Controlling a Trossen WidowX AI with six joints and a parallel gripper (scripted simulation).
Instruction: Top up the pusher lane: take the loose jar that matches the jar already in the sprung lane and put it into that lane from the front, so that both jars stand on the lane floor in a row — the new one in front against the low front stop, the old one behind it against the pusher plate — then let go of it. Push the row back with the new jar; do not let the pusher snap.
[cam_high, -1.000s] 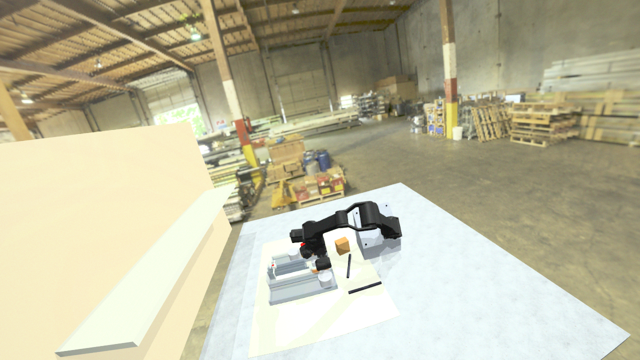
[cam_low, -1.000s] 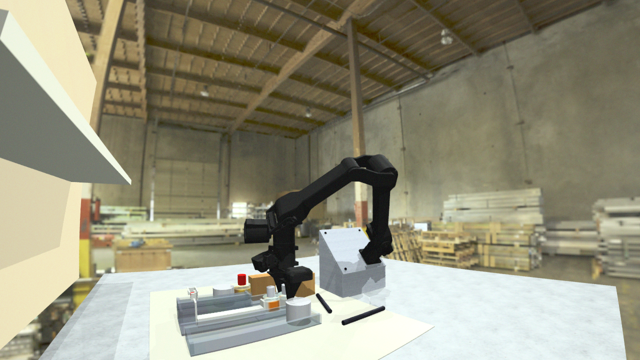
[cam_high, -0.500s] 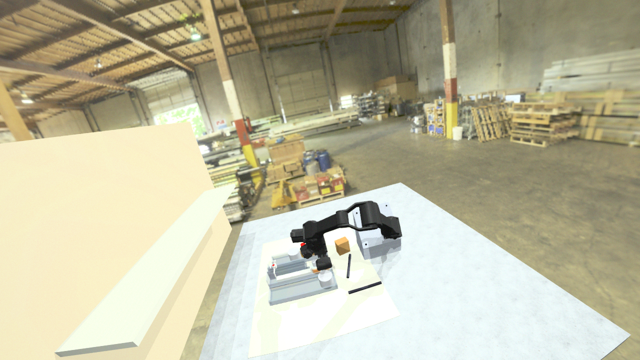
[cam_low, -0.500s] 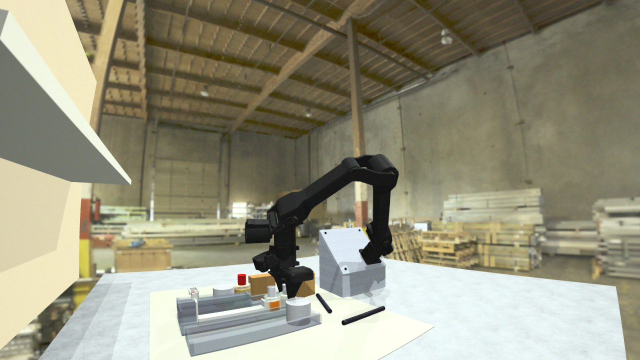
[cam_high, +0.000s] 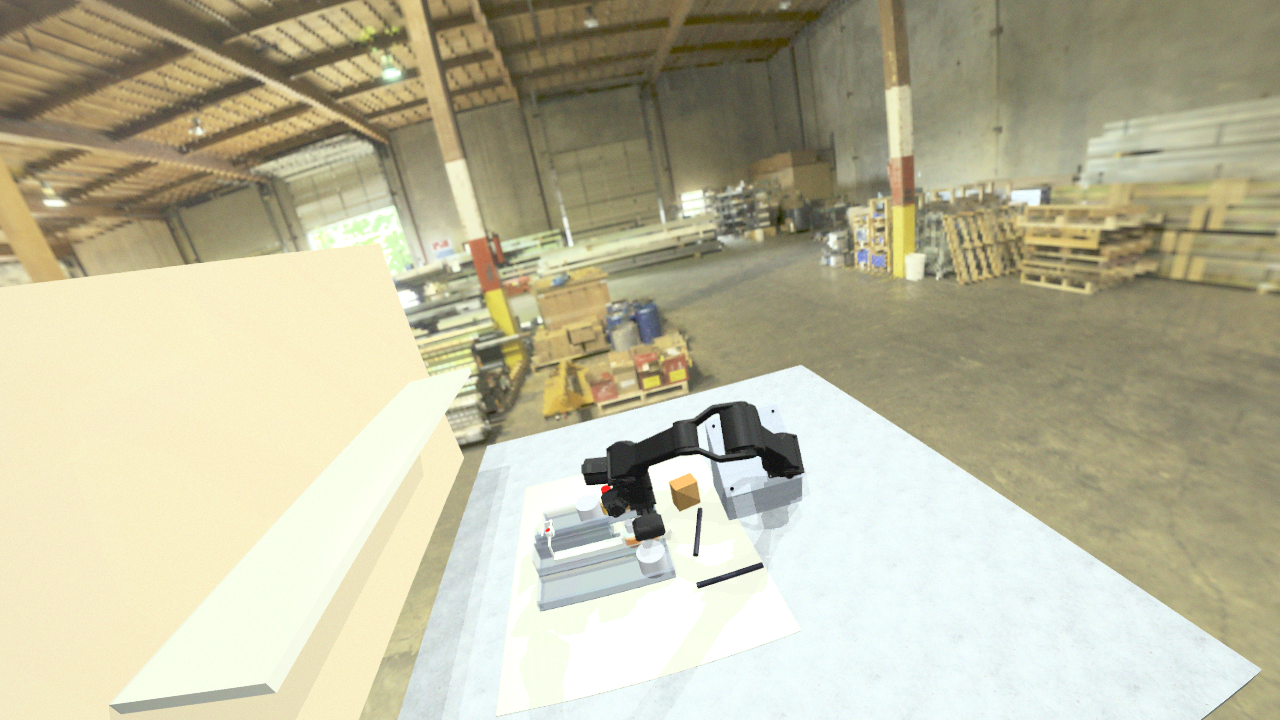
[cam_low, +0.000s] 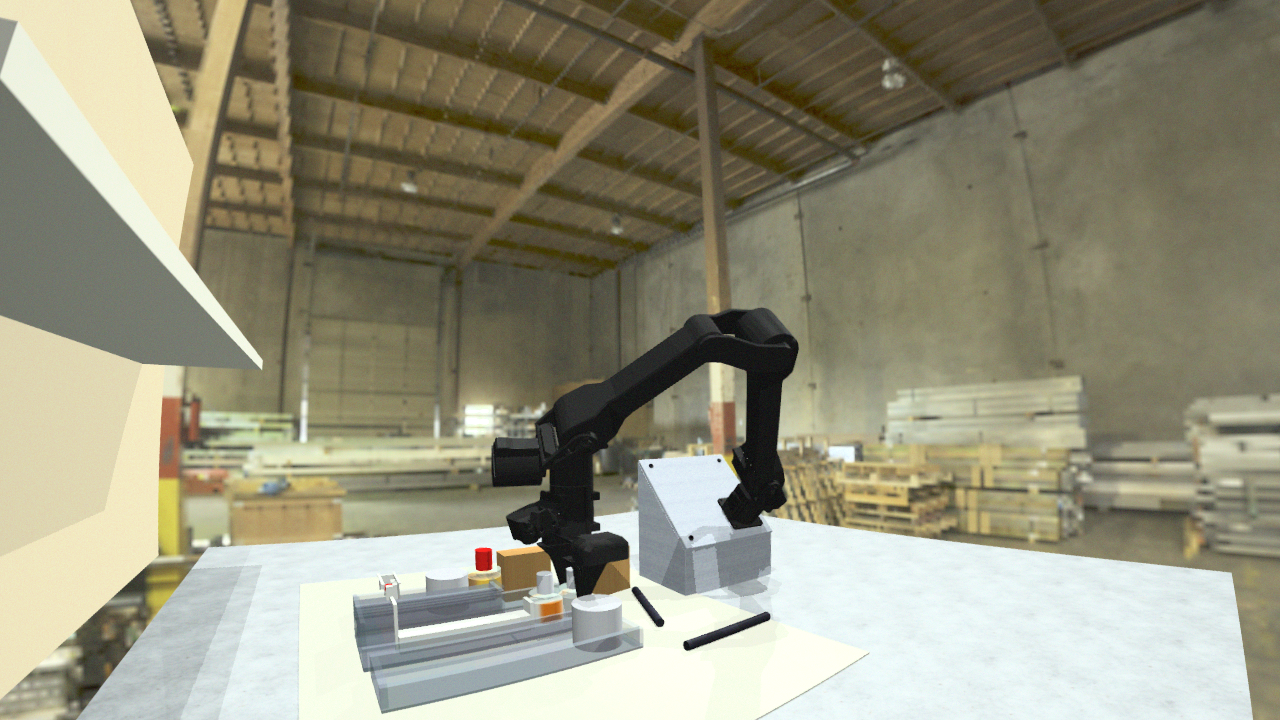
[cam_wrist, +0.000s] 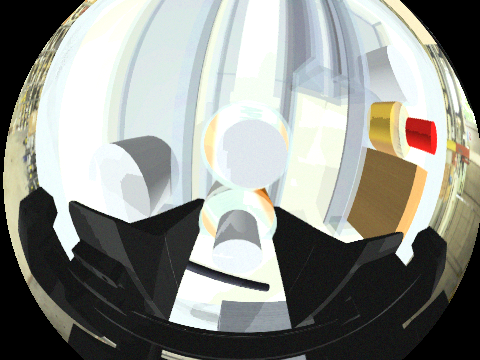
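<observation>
The brown box is 130 mm to the right of my gripper tip, 30 mm ahead of it and 10 mm above it. From my gripper tip the other things lie so: white pusher plate (150 mm ahead, 20 mm to the right, 20 mm above); grey lane rack (150 mm ahead, 10 mm to the right, 10 mm below).
</observation>
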